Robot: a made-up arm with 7 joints.
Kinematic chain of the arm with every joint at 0, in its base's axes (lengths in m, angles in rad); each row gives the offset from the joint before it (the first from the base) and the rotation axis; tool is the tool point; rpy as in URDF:
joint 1: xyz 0 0 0.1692 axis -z
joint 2: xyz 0 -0.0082 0.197 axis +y
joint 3: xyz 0 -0.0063 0.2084 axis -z
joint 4: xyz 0 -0.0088 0.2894 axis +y
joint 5: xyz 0 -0.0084 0.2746 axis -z
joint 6: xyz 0 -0.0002 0.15 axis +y
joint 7: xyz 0 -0.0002 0.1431 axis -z
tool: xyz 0 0 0 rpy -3.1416 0 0
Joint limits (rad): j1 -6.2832..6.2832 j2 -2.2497..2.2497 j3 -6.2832..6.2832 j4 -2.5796..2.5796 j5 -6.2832..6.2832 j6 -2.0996..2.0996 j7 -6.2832..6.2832
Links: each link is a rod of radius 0.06 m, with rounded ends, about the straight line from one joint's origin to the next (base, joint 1, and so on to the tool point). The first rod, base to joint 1, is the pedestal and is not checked.
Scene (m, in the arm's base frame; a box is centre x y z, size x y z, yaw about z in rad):
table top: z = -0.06
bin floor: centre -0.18 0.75 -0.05 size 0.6 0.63 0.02 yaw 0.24
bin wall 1: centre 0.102 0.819 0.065 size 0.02 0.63 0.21 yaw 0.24
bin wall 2: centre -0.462 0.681 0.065 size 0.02 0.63 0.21 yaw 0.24
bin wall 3: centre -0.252 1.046 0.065 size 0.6 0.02 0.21 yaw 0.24
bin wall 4: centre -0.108 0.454 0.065 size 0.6 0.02 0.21 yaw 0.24
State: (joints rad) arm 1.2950 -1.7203 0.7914 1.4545 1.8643 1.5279 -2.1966
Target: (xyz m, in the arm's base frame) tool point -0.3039 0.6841 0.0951
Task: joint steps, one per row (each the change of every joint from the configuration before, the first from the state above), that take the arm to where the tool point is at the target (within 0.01 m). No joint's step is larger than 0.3 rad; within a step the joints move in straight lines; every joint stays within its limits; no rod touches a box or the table.
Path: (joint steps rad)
1: 0.0129 0.0194 0.0239 -0.2786 0.0531 -0.0433 -0.1989
2: 0.0130 0.0194 0.0240 -0.2785 0.0531 -0.0433 -0.1988
3: 0.0129 0.0195 0.0239 -0.2786 0.0530 -0.0433 -0.1989
4: 0.0129 0.0194 0.0240 -0.2786 0.0531 -0.0433 -0.1988
5: -0.0794 0.0160 -0.0272 -0.2330 0.0524 0.1862 0.1988
6: -0.0795 0.0161 -0.0273 -0.2331 0.0523 0.1862 0.1989
7: -0.0794 0.0161 -0.0272 -0.2330 0.0523 0.1863 0.1988
8: -0.0795 0.0160 -0.0272 -0.2331 0.0524 0.1862 0.1989

